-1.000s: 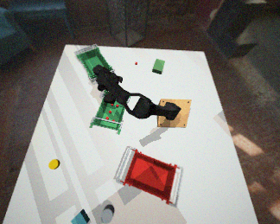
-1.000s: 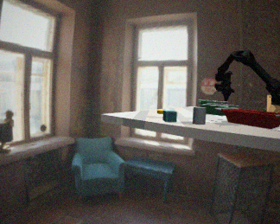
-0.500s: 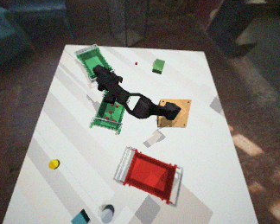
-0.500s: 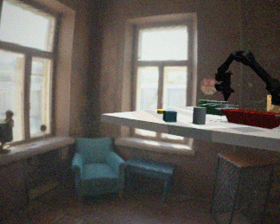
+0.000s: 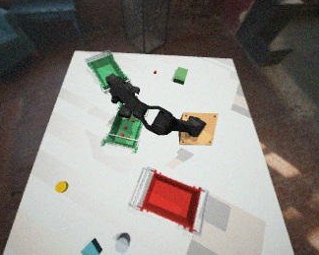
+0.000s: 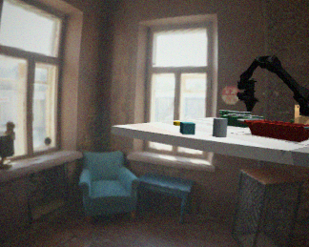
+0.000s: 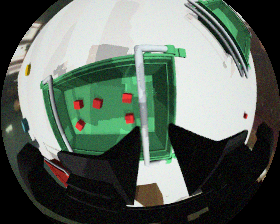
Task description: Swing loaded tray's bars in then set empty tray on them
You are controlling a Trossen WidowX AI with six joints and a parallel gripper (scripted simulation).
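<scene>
Now: gripper tip 28 cm past the red tray, 43 cm to the right of it and 4 cm above it. Also, from my gripper tip: yellow disc 26 cm ahead, 45 cm to the left, 8 cm below; then green block 28 cm behind, 37 cm to the right, 7 cm below; then grey cylinder 9 cm behind, 62 cm to the left, 5 cm below.
</scene>
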